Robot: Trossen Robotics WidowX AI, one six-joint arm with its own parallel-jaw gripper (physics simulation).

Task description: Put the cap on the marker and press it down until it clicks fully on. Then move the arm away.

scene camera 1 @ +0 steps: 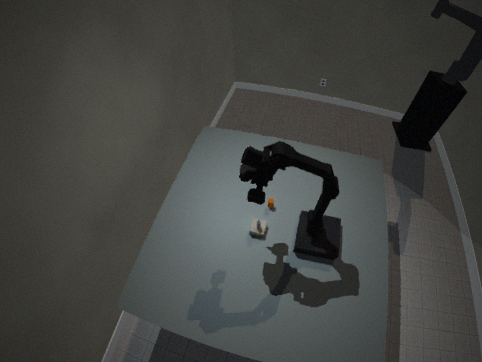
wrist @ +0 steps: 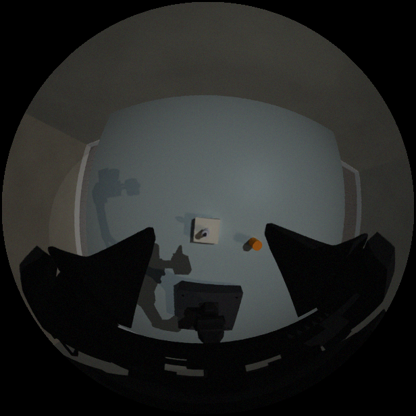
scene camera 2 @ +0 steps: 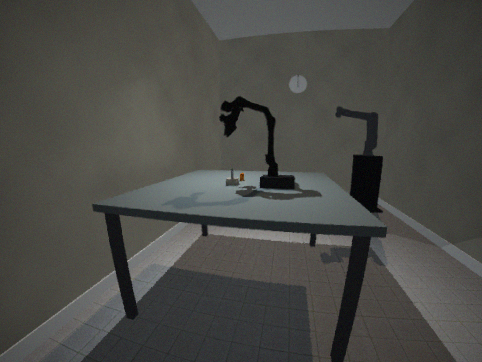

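Pixels of known places: gripper, fingertip midpoint: (scene camera 2: 225,136); arm's base at its link origin: (scene camera 1: 313,230) (scene camera 2: 273,176).
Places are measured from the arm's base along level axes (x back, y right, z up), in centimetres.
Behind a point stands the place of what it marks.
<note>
The marker (scene camera 1: 259,224) {x -27.6, y -0.9, z 2.5 cm} (scene camera 2: 232,174) {x -27.8, y -0.9, z 1.0 cm} (wrist: 204,233) is a thin grey upright peg standing in a small beige block (scene camera 1: 254,231) {x -29.7, y -3.1, z -2.1 cm} (scene camera 2: 231,182) {x -28.1, y -3.7, z -4.0 cm} (wrist: 212,225) on the table. Its top is uncovered. The orange cap (scene camera 1: 271,203) {x -22.8, y 13.6, z -0.9 cm} (scene camera 2: 242,177) {x -22.4, y 13.7, z -3.5 cm} (wrist: 256,244) stands upright on the table, a short way from the block and not touching it. My gripper (scene camera 1: 252,184) {x -32.4, y 2.1, z 27.0 cm} (scene camera 2: 228,134) {x -32.4, y 2.1, z 27.0 cm} (wrist: 210,231) points down and hangs high above the table, well above both things. Its fingers are wide apart with nothing between them. In the second scene view the fingers overlap.
The arm's dark base (scene camera 1: 320,235) {x 3.7, y -2.2, z 0.1 cm} (scene camera 2: 277,181) {x 2.2, y -11.4, z -1.4 cm} (wrist: 235,297) stands on the pale table (scene camera 1: 165,280) {x -69.6, y -35.2, z -6.0 cm} (scene camera 2: 150,200) {x -64.2, y -44.5, z -5.9 cm} (wrist: 220,140), near the block and cap. Arm shadows fall across the table. A black pedestal (scene camera 1: 431,112) (scene camera 2: 366,180) stands on the floor beyond the table.
</note>
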